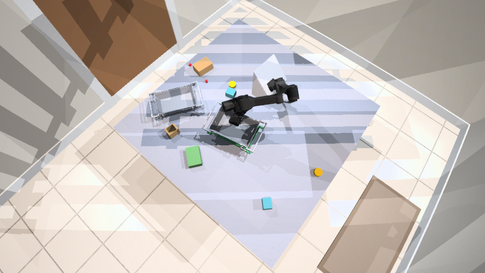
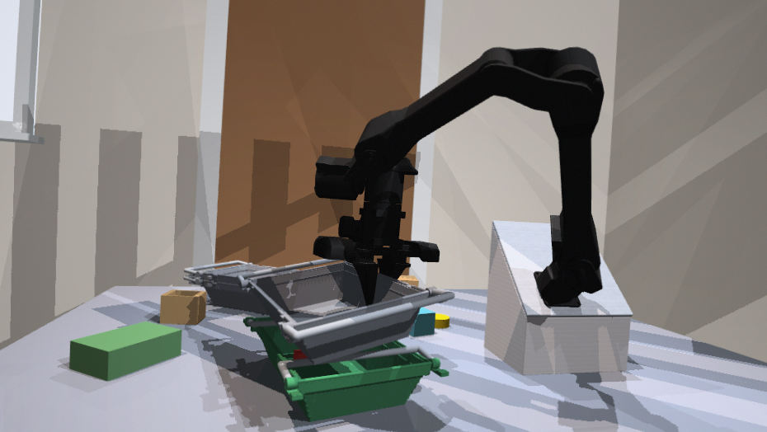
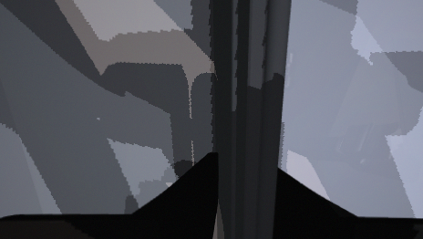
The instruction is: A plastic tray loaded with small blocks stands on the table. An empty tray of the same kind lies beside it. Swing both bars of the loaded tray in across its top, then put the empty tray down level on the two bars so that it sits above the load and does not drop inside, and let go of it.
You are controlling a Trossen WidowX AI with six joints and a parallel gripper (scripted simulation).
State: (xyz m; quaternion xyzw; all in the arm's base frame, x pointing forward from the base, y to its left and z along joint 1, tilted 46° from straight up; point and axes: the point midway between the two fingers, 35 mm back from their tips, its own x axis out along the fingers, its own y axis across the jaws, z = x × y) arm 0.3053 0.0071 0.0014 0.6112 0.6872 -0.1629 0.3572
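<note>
Right now my gripper tip is 7 cm short of the grey tray, 2 cm to the right of it and 2 cm below it. The rest, counted from my gripper tip: green block (35 cm ahead, 5 cm to the right, 8 cm below); box (33 cm ahead, 27 cm to the right, 8 cm below); red block (10 cm ahead, 4 cm to the right, 9 cm below).
</note>
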